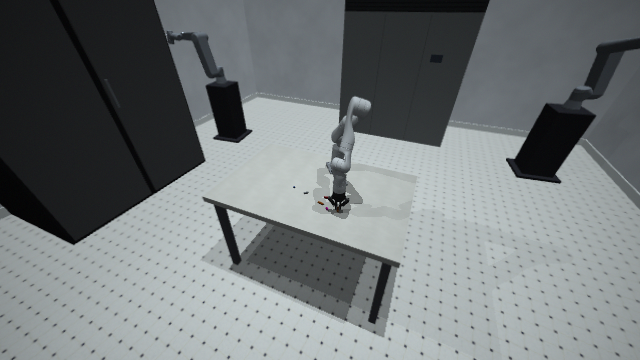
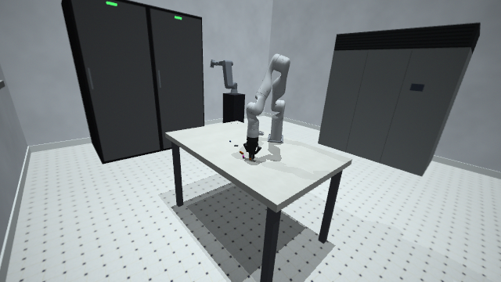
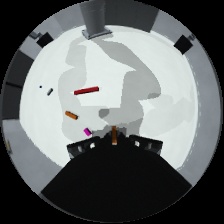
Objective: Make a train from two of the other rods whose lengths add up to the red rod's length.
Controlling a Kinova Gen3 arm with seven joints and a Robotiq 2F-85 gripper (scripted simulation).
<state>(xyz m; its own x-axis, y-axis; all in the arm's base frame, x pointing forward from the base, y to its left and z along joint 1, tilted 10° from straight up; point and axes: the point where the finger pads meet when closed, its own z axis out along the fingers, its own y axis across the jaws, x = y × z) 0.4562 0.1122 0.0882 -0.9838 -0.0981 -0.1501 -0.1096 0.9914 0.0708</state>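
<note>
Now: hand 110 mm past the grey rod, 240 mm to the left of it and 20 mm above it. The rest, counted from my hand: magenta rod 70 mm to the right, 20 mm below; then red rod 100 mm behind, 80 mm to the right, 20 mm below; then tiny blue rod 140 mm behind, 350 mm to the right, 20 mm below.
</note>
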